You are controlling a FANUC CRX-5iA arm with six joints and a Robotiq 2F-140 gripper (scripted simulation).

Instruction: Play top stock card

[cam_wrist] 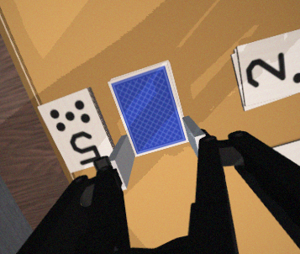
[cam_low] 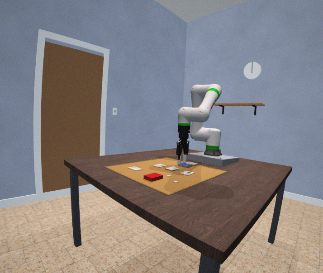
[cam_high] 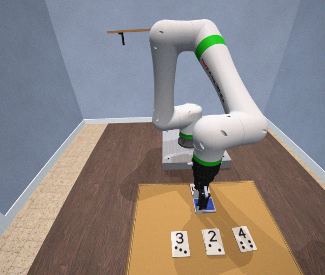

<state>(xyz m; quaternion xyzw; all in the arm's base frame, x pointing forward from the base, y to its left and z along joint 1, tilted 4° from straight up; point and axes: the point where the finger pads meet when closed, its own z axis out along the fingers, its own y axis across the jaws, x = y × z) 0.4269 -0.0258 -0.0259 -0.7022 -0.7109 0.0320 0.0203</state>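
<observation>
My gripper is now 3 cm to the right of the card and 3 cm above it. The rest, counted from my hand: tan card cloth 18 cm ahead, 2 cm to the left, 6 cm below; then red box 39 cm ahead, 10 cm to the left, 4 cm below.
</observation>
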